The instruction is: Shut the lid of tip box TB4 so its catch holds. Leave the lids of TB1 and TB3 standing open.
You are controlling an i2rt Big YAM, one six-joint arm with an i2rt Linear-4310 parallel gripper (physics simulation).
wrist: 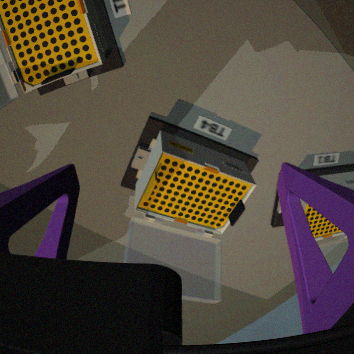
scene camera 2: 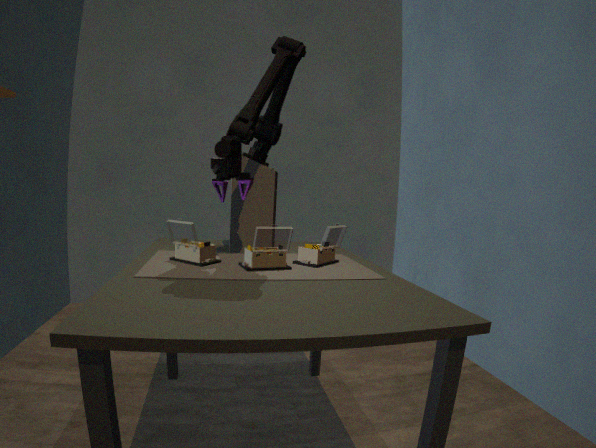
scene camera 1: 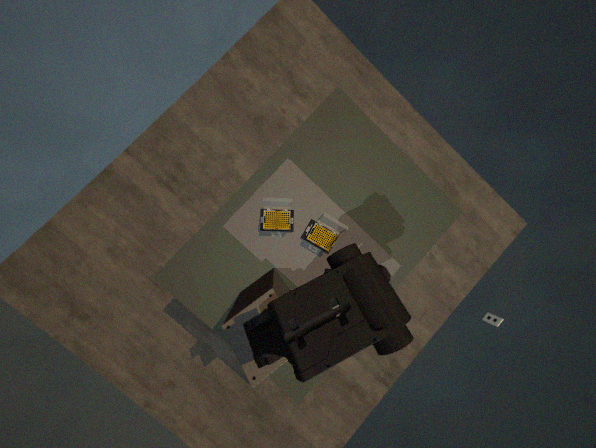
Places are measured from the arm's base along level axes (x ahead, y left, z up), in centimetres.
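Where they show: gripper, fingertip midpoint: (wrist: 177, 174) (scene camera 2: 233, 201); arm's base, origin of the base link: (scene camera 2: 254, 161).
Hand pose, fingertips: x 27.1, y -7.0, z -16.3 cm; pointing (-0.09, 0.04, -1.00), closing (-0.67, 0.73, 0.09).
Note:
Each offset is from my fingertips to the top centre of the thing. "spot": to the spot under its first point. Level surfaces: height alone.
Tip box TB4 {dy +11.8, dx +7.8, dz -14.2 cm} (scene camera 1: 322, 236) (scene camera 2: 265, 258) (wrist: 197, 192) is the middle box, with a yellow perforated rack inside. Its clear lid {spot: dy +13.4, dx +15.3, dz -11.0 cm} (scene camera 1: 334, 223) (scene camera 2: 273, 238) (wrist: 172, 262) stands open. A second box {dy +31.4, dx -2.3, dz -14.2 cm} (scene camera 1: 277, 220) (scene camera 2: 316, 255) (wrist: 322, 220) also has its lid open; the right finger partly covers it in the wrist view. A third box {dy -12.1, dx +1.3, dz -15.0 cm} (scene camera 2: 195, 252) (wrist: 50, 40) stands open and is hidden under the arm in scene camera 1. Its label is cut off. My gripper (scene camera 2: 233, 200) (wrist: 177, 174) is open and empty, high above the boxes. TB4 shows between its fingers in the wrist view.
The boxes stand on a pale mat {dz -21.6 cm} (scene camera 1: 287, 175) (scene camera 2: 325, 273) on the green-grey table {dz -21.9 cm} (scene camera 1: 345, 125) (scene camera 2: 300, 315). The dark arm (scene camera 1: 320, 320) (scene camera 2: 270, 85) reaches over the mat from its pedestal (scene camera 2: 260, 210). The open lids rise above the boxes.

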